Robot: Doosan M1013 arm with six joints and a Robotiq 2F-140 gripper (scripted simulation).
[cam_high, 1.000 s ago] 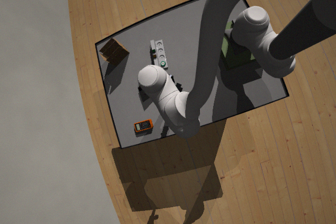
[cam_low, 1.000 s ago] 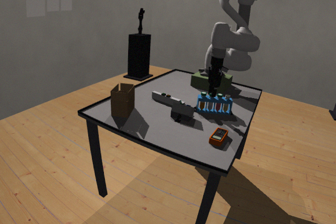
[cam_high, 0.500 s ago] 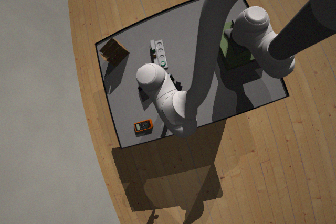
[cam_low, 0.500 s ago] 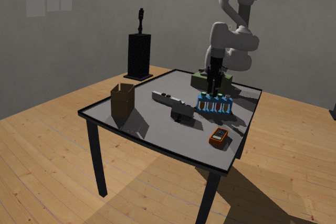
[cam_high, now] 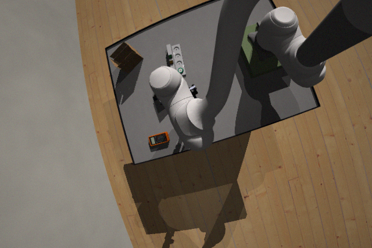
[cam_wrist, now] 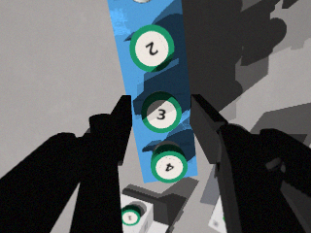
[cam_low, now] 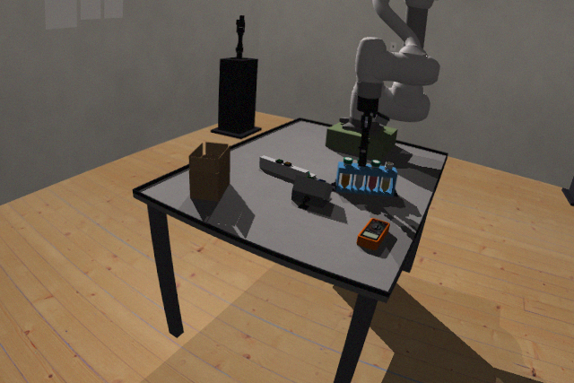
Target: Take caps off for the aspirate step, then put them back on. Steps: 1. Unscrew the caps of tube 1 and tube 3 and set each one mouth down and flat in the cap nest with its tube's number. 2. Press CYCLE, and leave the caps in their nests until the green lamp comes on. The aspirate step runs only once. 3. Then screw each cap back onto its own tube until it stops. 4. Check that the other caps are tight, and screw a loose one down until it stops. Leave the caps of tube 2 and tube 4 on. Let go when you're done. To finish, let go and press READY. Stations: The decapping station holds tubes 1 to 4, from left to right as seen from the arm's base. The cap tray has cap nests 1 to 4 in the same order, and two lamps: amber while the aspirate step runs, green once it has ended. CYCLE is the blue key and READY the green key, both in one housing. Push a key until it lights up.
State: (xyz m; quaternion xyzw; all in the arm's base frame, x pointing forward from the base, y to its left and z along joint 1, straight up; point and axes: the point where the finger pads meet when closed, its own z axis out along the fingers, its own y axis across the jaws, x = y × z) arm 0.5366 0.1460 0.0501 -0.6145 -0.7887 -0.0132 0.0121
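Now: the cap 2 20 mm behind my hand, 50 mm to the left of it and 30 mm below it. Also, from my hand: key housing (160 mm ahead, 120 mm to the right, 90 mm below); then green key (140 mm ahead, 140 mm to the right, 70 mm below); then blue key (140 mm ahead, 100 mm to the right, 70 mm below).
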